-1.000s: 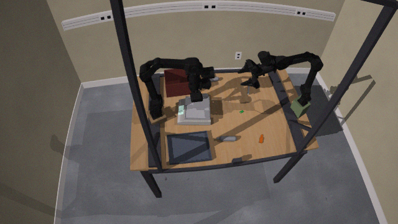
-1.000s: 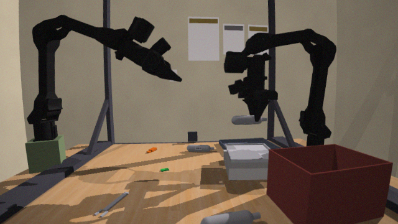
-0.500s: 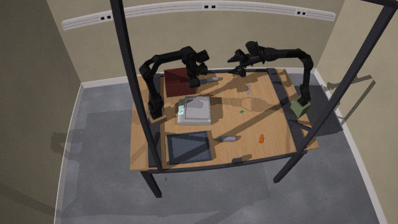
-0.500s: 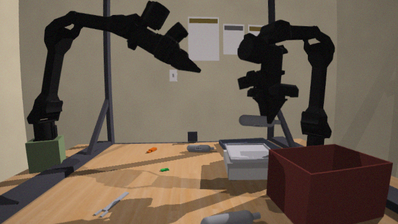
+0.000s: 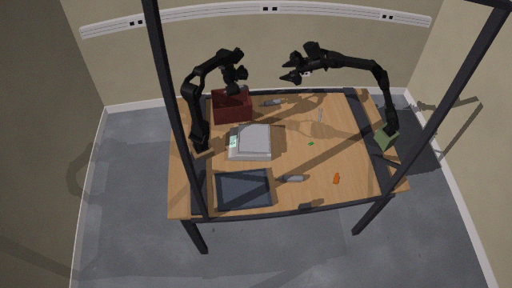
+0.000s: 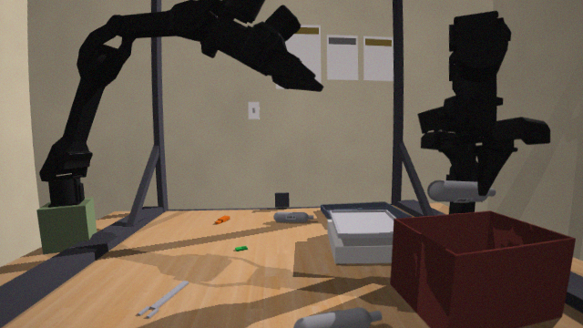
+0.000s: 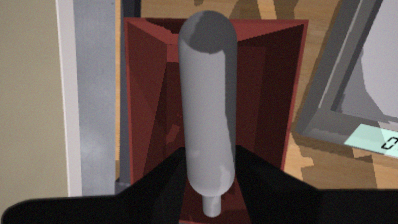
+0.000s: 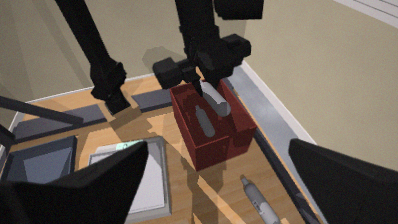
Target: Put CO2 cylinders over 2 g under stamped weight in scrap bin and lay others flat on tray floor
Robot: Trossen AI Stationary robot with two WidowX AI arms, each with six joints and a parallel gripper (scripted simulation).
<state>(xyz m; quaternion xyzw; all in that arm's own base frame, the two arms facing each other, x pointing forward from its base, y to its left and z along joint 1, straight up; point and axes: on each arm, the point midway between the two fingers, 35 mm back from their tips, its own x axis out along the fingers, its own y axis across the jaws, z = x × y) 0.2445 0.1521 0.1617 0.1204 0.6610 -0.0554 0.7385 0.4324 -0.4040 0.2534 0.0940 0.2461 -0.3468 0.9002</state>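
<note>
Right now the red scrap bin is 1 cm ahead of my left hand and 17 cm below it. The rest, counted from my left hand: grey wrench (1 cm behind, 48 cm to the right, 20 cm below); tray (46 cm behind, 3 cm to the right, 20 cm below); green piece (22 cm behind, 39 cm to the right, 20 cm below).
</note>
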